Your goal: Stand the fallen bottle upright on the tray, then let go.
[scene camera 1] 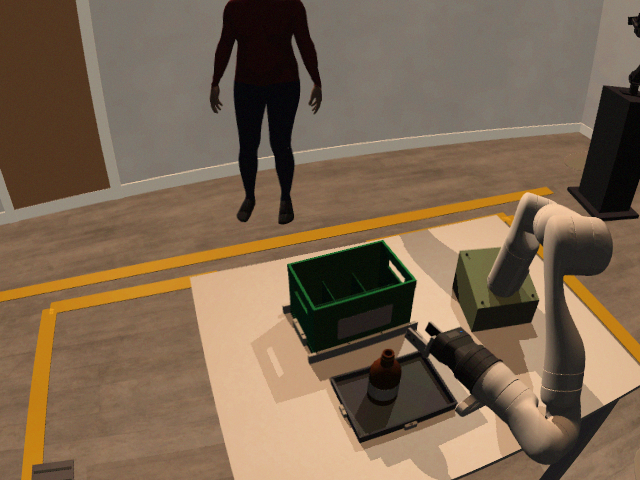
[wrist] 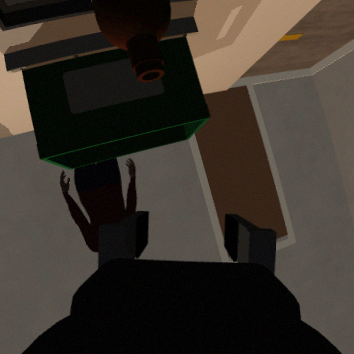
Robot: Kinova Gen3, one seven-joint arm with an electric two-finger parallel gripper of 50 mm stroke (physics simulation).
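Seen in the pictures: gripper, fingertip midpoint: [scene camera 1: 417, 328] [wrist: 185, 228]; arm's base, link origin: [scene camera 1: 502, 283].
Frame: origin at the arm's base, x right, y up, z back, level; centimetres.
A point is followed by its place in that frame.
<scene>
A brown bottle [scene camera 1: 384, 376] {x -25.9, y 0.6, z -39.8 cm} with a pale label band stands upright on the dark tray [scene camera 1: 434, 412] {x -32.2, y -8.3, z -28.3 cm}, left of the tray's middle. In the wrist view the bottle's neck and shoulder [wrist: 137, 30] show at the top, and a dark strip of the tray's edge lies at the top left. My gripper [scene camera 1: 419, 339] {x -29.2, y 18.7, z -35.6 cm} [wrist: 185, 228] {x -29.2, y 18.7, z -35.6 cm} is open and empty. It hangs above the tray's back right corner, apart from the bottle and to the right of it in the scene view.
A green divided crate [scene camera 1: 374, 315] {x -4.9, y -0.9, z -37.9 cm} [wrist: 115, 105] {x -5.3, y 1.6, z -39.7 cm} stands behind the tray, inside a low grey rail frame [scene camera 1: 361, 343] {x -6.9, y -8.7, z -41.2 cm}. The arm's base is on an olive green block [scene camera 1: 501, 316] {x -6.7, y -6.0, z -1.4 cm} at the back right. A person [scene camera 1: 266, 98] stands beyond the table.
</scene>
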